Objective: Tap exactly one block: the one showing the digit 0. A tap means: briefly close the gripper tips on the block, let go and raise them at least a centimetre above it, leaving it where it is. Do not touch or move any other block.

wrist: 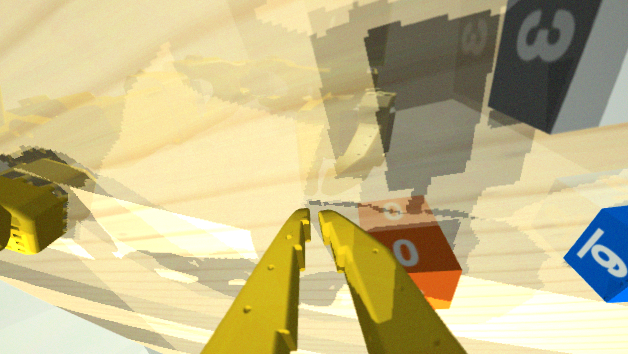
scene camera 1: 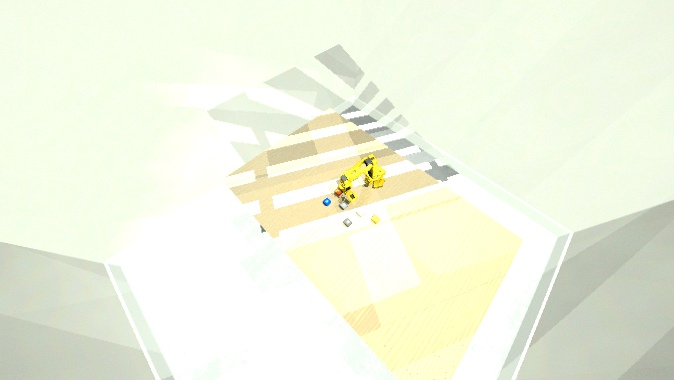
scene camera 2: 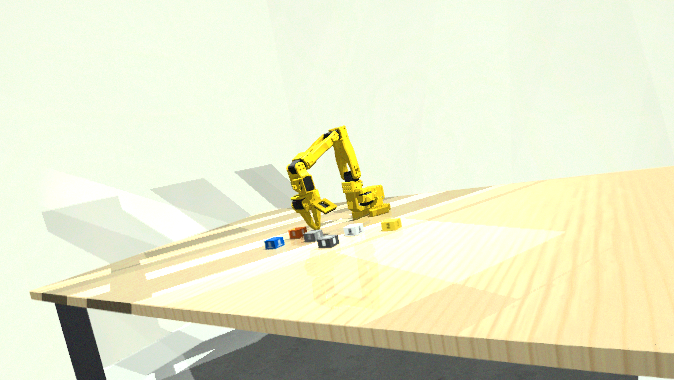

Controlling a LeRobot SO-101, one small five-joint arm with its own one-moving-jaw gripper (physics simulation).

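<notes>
The orange-red block showing 0 point(scene camera 1: 338, 192) point(scene camera 2: 297, 232) point(wrist: 434, 250) sits on the table. In the wrist view it lies right of the jaw tips, its left part hidden behind the right jaw. My gripper point(scene camera 2: 315, 228) point(wrist: 314, 212) is shut, its tips almost together with no block between them. In scene camera 2 the tips are low, to the right of the orange-red block and just above or behind the grey block point(scene camera 1: 343, 205) point(scene camera 2: 313, 236). Whether the right jaw touches the orange-red block cannot be told.
A blue block point(scene camera 1: 327, 202) point(scene camera 2: 274, 243) point(wrist: 600, 255) lies on the orange-red block's other side. A dark block showing 3 point(wrist: 545, 65) is at the wrist view's upper right. A black block point(scene camera 1: 347, 222) point(scene camera 2: 328, 241), a white block point(scene camera 1: 360, 213) point(scene camera 2: 353, 229) and a yellow block point(scene camera 1: 375, 219) point(scene camera 2: 391, 224) stand nearby.
</notes>
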